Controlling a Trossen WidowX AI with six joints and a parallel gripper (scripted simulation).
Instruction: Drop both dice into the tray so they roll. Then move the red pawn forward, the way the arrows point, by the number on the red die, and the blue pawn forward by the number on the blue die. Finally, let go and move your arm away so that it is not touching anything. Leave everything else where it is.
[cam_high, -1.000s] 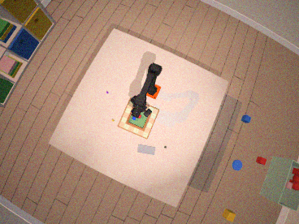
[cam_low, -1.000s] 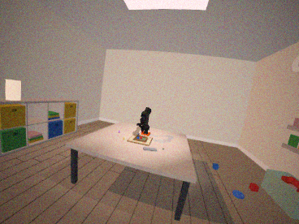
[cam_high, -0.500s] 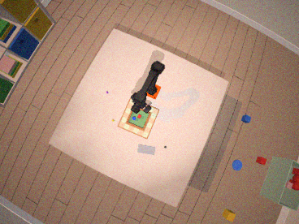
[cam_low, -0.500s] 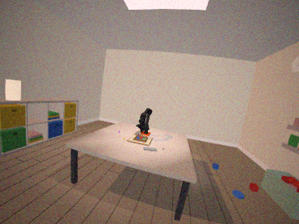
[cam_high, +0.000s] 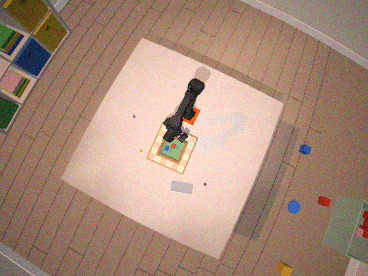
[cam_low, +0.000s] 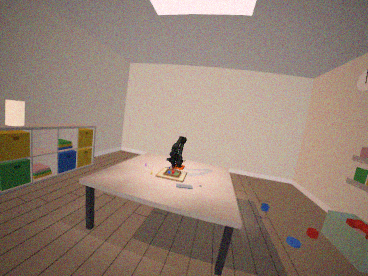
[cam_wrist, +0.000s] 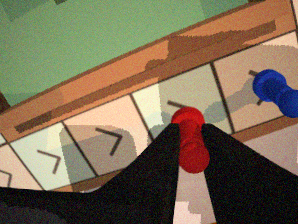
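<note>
Right now my gripper tip is 10 mm short of the blue pawn, 40 mm to the left of it and 10 mm above it. Round my gripper tip: yellow pawn (250 mm ahead, 130 mm to the right, 20 mm below); then red pawn (10 mm above); then green tray (100 mm ahead, 40 mm to the left, 30 mm below).
</note>
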